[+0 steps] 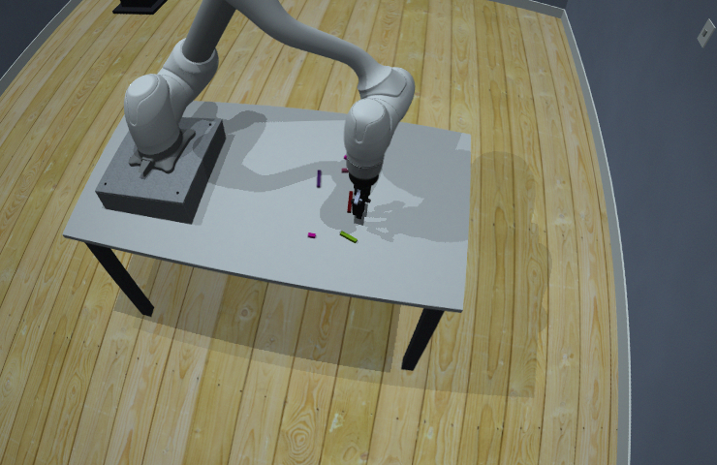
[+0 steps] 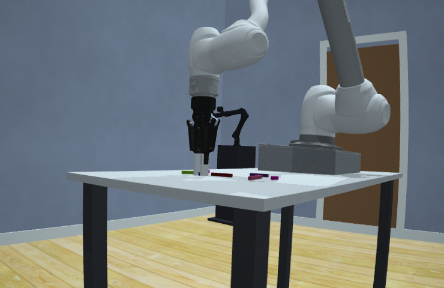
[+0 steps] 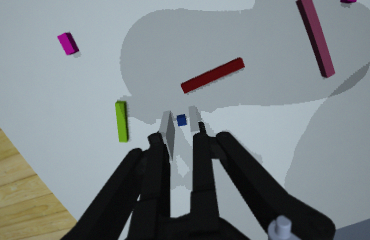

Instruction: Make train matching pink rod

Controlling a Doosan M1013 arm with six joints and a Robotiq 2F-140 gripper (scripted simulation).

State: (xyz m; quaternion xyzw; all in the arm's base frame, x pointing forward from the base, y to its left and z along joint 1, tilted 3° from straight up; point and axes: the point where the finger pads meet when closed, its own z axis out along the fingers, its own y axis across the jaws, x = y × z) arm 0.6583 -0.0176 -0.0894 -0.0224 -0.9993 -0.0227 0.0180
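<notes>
The blue rod lies 30 mm below my hand. The rest, counted from my hand: red rod: 50 mm to the left, 40 mm behind, 30 mm below; pink rod: 160 mm to the left, 60 mm behind, 30 mm below; lime rod: 70 mm to the right, 30 mm below, 20 mm behind.
</notes>
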